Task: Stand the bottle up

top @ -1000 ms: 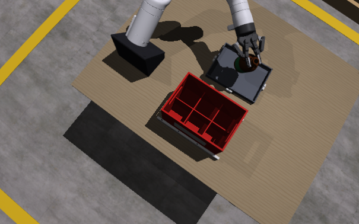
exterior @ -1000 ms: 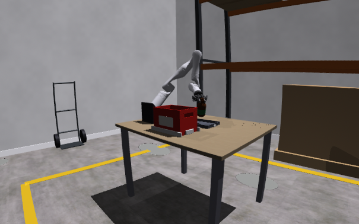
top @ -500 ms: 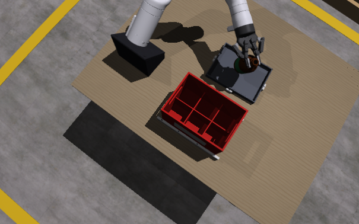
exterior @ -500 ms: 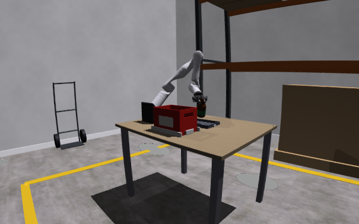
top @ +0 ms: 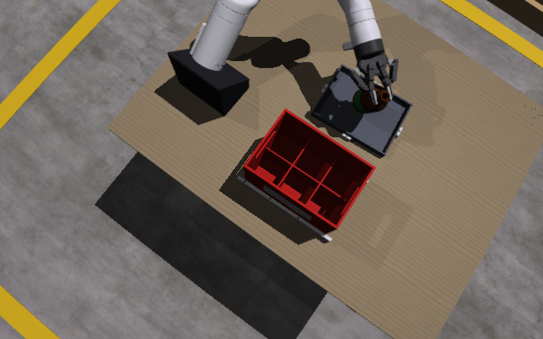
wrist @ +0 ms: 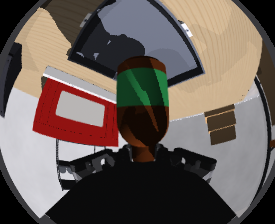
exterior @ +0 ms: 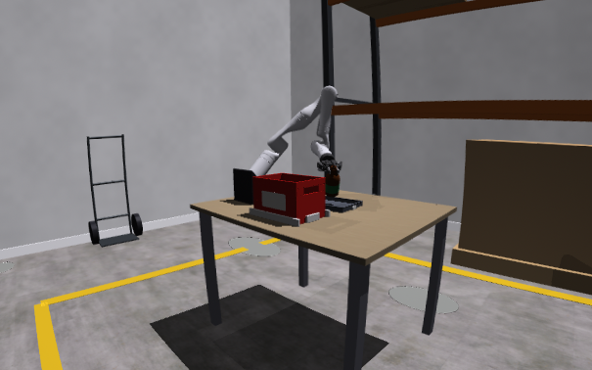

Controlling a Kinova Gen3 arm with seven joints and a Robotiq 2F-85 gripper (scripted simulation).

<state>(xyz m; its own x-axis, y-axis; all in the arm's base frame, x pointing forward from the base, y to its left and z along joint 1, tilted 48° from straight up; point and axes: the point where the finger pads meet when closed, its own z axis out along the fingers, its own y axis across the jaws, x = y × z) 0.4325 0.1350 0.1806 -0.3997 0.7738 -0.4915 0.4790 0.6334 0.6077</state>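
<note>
The bottle is 50 mm below my hand, 10 mm to the left of it and 10 mm behind it. From my hand the other things lie so: tray 170 mm below, 30 mm behind, 20 mm to the left; then red crate 270 mm to the right, 100 mm below, 10 mm behind.
</note>
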